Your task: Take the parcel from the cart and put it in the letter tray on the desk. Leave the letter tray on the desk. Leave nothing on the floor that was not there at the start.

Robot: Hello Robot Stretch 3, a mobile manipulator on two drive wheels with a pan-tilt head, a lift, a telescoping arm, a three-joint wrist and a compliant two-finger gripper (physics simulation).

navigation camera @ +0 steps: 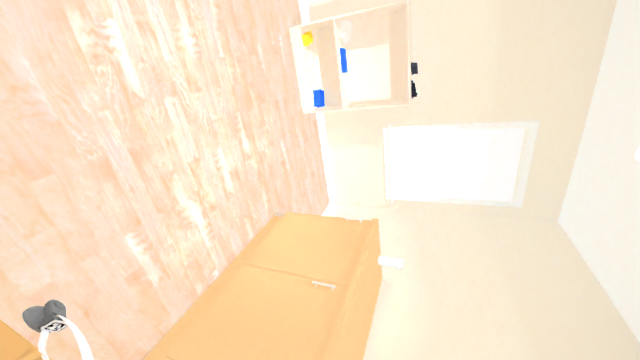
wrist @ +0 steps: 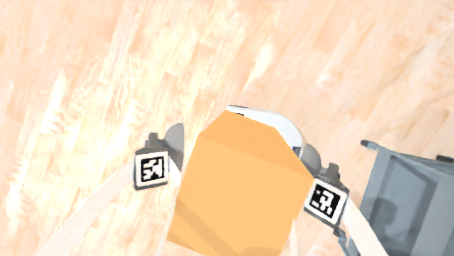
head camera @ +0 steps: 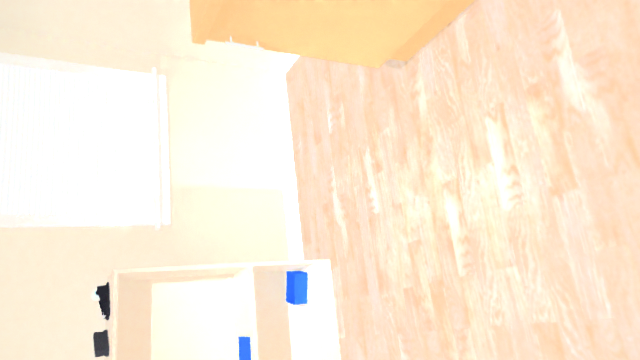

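Places are measured from the robot's base along level axes (x ahead, y left, z up), in metres.
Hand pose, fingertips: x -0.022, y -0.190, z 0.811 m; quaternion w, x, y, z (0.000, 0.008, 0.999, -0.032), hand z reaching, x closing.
Observation:
After its pixels a point has its place.
The parcel, an orange box (wrist: pixel 242 195) {x -0.025, y -0.194, z 0.897 m} (navigation camera: pixel 15 345) {x 0.002, y -0.166, z 0.875 m}, is between the two fingers of my gripper (wrist: pixel 240 151) {x -0.022, y -0.190, z 0.811 m} in the wrist view, and a corner of it shows at the lower left of the navigation view. The gripper is shut on it, above the floor. One grey fingertip shows beside the parcel in the navigation view; the other is out of that frame. The blue-grey cart (wrist: pixel 437 220) {x -0.527, y 0.011, z 0.428 m} stands at the right edge of the wrist view, partly cut off. The letter tray does not show in any view, and I cannot make out a desk.
An orange cabinet (head camera: pixel 320 30) {x 1.001, y -1.393, z 0.504 m} (navigation camera: pixel 295 295) {x 0.461, y -1.236, z 0.607 m} with handles stands along the wall. A pale shelf unit (head camera: pixel 322 320) {x 2.277, y -0.808, z 0.084 m} (navigation camera: pixel 297 70) {x 2.315, y -0.698, z 0.021 m} holds blue boxes and a yellow one. The white robot base (wrist: pixel 280 125) {x -0.162, y -0.130, z 0.160 m} shows behind the parcel. The wood floor (head camera: pixel 475 175) {x 1.088, y -0.856, z 0.000 m} stretches beside the furniture.

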